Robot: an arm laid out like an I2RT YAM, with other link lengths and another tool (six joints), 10 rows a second.
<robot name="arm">
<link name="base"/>
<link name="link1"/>
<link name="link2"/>
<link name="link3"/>
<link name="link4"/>
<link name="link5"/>
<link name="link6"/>
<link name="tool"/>
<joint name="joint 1" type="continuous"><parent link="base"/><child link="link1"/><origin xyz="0 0 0.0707" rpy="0 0 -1.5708"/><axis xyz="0 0 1"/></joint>
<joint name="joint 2" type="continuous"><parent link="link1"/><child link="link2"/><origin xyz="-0.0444 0.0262 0.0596" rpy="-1.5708 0 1.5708"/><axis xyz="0 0 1"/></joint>
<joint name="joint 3" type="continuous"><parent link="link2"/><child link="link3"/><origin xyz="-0.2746 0 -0.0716" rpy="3.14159 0 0"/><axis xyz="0 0 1"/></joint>
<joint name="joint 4" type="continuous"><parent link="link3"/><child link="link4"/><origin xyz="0.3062 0.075 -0.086" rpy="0 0 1.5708"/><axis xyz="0 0 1"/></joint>
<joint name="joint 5" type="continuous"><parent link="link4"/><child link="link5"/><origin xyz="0.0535 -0.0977 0.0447" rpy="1.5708 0 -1.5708"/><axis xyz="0 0 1"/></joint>
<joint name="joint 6" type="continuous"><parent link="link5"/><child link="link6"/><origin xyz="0.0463 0 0.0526" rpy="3.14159 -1.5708 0"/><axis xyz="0 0 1"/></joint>
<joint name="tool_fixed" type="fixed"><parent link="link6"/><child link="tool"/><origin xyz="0.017 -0.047 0.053" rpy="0.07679 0 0.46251"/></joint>
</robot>
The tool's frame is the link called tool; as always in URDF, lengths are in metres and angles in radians. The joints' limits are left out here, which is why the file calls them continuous.
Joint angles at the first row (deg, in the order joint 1, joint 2, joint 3, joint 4, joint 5, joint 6):
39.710, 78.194, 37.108, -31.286, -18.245, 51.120
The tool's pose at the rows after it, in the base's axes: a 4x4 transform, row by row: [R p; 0 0 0 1], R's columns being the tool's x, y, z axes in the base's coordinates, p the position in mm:
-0.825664, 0.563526, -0.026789, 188.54; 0.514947, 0.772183, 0.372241, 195.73; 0.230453, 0.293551, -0.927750, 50.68; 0, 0, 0, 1
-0.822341, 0.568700, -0.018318, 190.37; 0.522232, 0.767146, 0.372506, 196.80; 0.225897, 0.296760, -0.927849, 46.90; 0, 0, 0, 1
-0.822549, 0.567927, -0.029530, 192.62; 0.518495, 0.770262, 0.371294, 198.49; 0.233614, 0.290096, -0.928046, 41.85; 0, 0, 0, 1
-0.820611, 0.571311, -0.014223, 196.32; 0.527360, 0.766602, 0.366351, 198.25; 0.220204, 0.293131, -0.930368, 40.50; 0, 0, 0, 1
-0.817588, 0.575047, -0.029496, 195.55; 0.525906, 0.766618, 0.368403, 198.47; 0.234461, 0.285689, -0.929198, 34.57; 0, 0, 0, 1
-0.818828, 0.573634, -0.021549, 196.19; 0.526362, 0.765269, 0.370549, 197.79; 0.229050, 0.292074, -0.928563, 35.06; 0, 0, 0, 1
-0.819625, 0.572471, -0.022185, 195.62; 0.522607, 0.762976, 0.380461, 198.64; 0.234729, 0.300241, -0.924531, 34.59; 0, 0, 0, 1
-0.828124, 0.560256, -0.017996, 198.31; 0.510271, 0.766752, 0.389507, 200.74; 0.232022, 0.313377, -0.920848, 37.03; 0, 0, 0, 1
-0.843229, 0.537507, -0.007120, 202.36; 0.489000, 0.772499, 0.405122, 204.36; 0.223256, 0.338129, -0.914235, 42.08; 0, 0, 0, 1
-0.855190, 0.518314, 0.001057, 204.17; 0.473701, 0.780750, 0.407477, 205.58; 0.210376, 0.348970, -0.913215, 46.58; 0, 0, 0, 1
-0.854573, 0.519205, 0.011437, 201.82; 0.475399, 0.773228, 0.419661, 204.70; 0.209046, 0.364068, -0.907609, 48.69; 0, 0, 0, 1
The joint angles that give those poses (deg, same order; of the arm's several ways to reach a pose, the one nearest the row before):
39.696, 79.423, 37.716, -30.617, -18.699, 50.676
39.678, 80.115, 37.487, -29.312, -18.358, 51.102
39.545, 81.867, 37.930, -28.593, -18.787, 50.791
39.285, 82.309, 38.045, -27.887, -18.027, 50.836
39.165, 83.522, 37.841, -27.088, -18.730, 50.863
39.050, 83.124, 37.585, -26.824, -18.562, 50.756
39.075, 82.936, 37.265, -26.276, -19.038, 50.848
39.057, 82.887, 37.710, -26.204, -19.358, 50.165
39.146, 82.463, 38.330, -26.064, -19.735, 49.070
39.319, 81.898, 38.780, -26.579, -19.559, 48.075
39.369, 80.364, 37.797, -26.092, -19.684, 48.525

